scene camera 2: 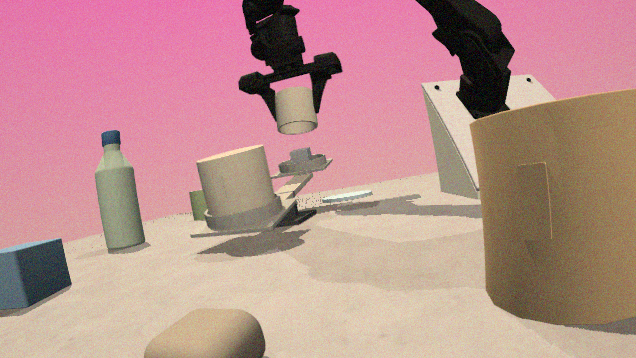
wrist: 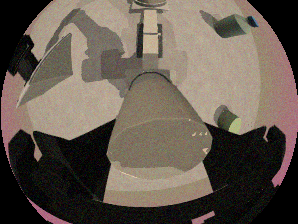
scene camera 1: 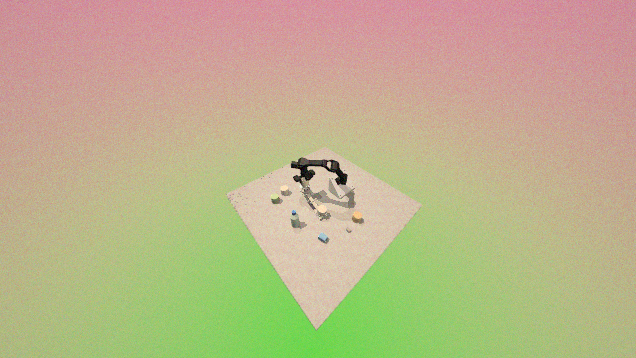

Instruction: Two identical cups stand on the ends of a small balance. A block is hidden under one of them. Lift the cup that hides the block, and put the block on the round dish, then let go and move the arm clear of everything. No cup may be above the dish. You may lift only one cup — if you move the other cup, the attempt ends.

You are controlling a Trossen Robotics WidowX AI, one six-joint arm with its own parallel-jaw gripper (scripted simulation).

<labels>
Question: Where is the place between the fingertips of my gripper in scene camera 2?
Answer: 296, 117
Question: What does my gripper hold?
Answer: A beige cup.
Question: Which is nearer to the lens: the balance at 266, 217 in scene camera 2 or the beige cup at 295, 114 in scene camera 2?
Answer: The balance.
</labels>
